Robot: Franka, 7 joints.
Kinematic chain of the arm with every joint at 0, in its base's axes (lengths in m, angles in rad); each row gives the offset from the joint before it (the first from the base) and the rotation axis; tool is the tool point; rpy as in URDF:
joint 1: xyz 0 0 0.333 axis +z
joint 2: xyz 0 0 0 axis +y
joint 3: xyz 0 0 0.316 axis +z
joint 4: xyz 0.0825 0 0 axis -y
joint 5: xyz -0.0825 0 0.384 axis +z
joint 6: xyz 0 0 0 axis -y
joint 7: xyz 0.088 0 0 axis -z
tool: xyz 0 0 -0.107 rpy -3.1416 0 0
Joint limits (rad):
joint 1: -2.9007..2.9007
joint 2: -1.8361..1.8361
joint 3: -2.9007..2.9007
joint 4: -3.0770..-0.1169
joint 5: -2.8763..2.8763
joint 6: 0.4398..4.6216
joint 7: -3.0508..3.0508
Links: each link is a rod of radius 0.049 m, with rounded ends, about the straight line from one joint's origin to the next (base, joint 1, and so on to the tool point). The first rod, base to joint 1, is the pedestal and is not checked.
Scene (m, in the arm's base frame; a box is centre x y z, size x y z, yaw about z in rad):
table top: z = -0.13
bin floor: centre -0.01 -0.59 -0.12 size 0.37 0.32 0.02 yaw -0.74
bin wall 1: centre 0.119 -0.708 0 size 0.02 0.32 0.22 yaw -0.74
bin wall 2: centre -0.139 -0.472 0 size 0.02 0.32 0.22 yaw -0.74
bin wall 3: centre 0.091 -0.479 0 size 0.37 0.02 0.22 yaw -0.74
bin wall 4: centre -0.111 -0.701 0 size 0.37 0.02 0.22 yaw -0.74
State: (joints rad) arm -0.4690 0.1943 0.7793 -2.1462 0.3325 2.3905 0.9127
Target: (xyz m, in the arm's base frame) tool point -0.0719 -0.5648 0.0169
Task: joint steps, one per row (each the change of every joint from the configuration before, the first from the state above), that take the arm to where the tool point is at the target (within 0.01 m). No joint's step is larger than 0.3 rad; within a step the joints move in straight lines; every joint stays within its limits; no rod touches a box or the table.
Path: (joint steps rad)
1: -0.2419 -0.0447 -0.1918 0.1472 0.0452 0.1585 0.1517
2: -0.2420 -0.0448 -0.1918 0.1473 0.0453 0.1584 0.1516
3: -0.2419 -0.0447 -0.1918 0.1472 0.0452 0.1585 0.1517
4: -0.0970 0.2779 -0.1314 -0.0665 -0.0396 -0.1031 -0.1517
5: -0.0969 0.2780 -0.1315 -0.0666 -0.0397 -0.1032 -0.1516
6: -0.0970 0.2779 -0.1314 -0.0665 -0.0397 -0.1031 -0.1517

